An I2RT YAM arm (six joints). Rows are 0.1 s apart.
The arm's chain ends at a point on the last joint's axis. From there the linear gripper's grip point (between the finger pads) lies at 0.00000 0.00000 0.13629 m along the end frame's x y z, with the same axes.
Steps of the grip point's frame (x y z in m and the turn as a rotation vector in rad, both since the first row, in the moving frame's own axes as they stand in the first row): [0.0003 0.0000 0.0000 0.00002 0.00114 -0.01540]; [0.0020 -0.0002 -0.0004 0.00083 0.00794 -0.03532]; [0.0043 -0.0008 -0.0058 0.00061 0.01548 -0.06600]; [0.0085 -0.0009 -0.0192 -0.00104 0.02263 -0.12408]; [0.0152 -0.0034 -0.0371 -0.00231 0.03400 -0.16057]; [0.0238 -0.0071 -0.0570 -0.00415 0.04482 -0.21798]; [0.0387 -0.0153 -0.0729 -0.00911 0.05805 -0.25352]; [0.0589 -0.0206 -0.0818 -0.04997 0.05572 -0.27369]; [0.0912 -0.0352 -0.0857 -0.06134 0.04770 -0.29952]
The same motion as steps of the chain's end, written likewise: [0.0001 0.0000 0.0000 0.00002 0.00114 -0.01540]; [0.0009 -0.0001 -0.0004 0.00083 0.00794 -0.03532]; [0.0022 -0.0006 -0.0058 0.00061 0.01548 -0.06600]; [0.0054 -0.0009 -0.0192 -0.00104 0.02263 -0.12408]; [0.0106 -0.0033 -0.0370 -0.00231 0.03400 -0.16057]; [0.0177 -0.0070 -0.0569 -0.00415 0.04482 -0.21798]; [0.0307 -0.0155 -0.0727 -0.00911 0.05805 -0.25352]; [0.0505 -0.0263 -0.0814 -0.04997 0.05572 -0.27369]; [0.0836 -0.0425 -0.0853 -0.06134 0.04770 -0.29952]
